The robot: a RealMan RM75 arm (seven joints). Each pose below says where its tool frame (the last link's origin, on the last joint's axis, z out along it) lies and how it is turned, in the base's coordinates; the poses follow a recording.
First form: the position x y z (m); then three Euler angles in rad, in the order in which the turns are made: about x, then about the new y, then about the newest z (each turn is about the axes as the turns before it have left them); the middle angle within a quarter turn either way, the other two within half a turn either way.
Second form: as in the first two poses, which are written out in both.
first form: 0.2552 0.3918 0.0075 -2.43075 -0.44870 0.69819
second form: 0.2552 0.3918 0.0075 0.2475 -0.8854 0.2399 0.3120
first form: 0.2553 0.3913 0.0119 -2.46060 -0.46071 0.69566
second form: 0.2553 0.3913 0.0119 0.2323 -0.8887 0.2411 0.3132
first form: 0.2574 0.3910 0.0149 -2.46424 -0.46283 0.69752
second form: 0.2574 0.3910 0.0149 0.2300 -0.8888 0.2421 0.3138
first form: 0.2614 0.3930 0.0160 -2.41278 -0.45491 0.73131
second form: 0.2614 0.3930 0.0160 0.2489 -0.8788 0.2504 0.3209
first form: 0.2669 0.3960 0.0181 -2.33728 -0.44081 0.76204
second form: 0.2669 0.3960 0.0181 0.2797 -0.8654 0.2545 0.3288
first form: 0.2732 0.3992 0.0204 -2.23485 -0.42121 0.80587
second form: 0.2732 0.3992 0.0204 0.3203 -0.8446 0.2605 0.3408
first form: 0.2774 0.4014 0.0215 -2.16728 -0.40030 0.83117
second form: 0.2774 0.4014 0.0215 0.3488 -0.8299 0.2645 0.3460
